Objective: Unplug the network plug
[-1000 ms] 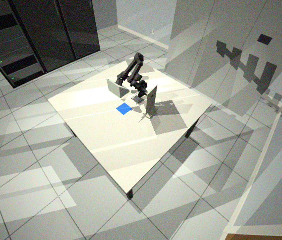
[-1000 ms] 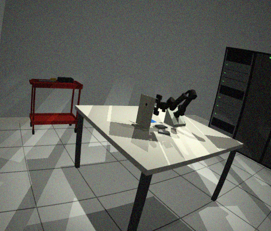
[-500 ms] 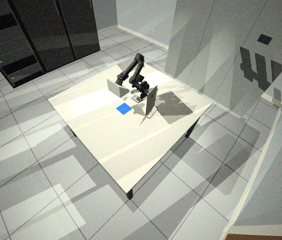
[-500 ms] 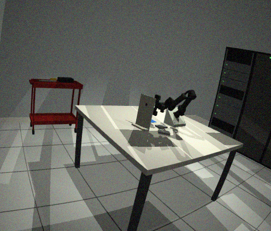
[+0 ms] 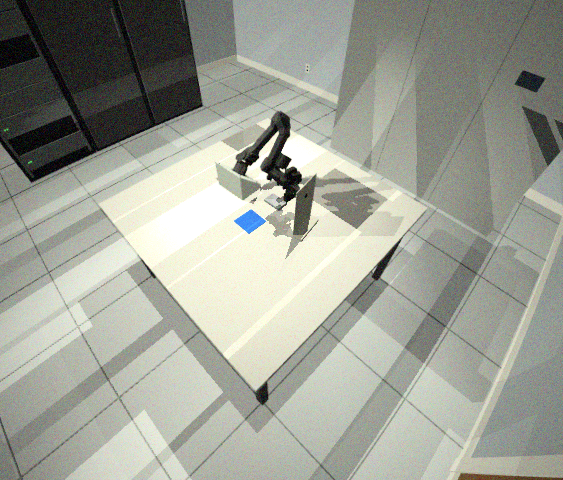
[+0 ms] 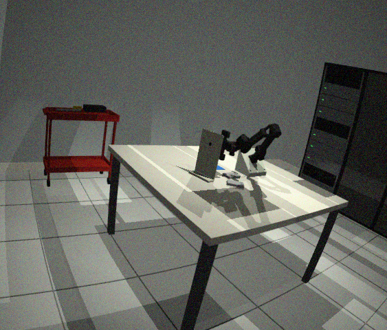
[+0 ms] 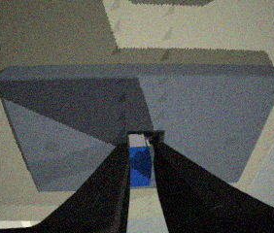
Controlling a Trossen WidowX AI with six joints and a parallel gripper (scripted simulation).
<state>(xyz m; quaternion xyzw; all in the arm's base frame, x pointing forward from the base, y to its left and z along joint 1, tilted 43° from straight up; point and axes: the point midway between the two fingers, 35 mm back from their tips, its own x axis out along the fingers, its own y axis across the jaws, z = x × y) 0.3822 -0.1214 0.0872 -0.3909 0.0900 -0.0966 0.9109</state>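
Right now my gripper tip is 220 mm past the blue marked square, 210 mm above it and 130 mm to the left of it. The rest, counted from my gripper tip: grey upright panel 80 mm below, 20 mm ahead; network plug right at my gripper tip.
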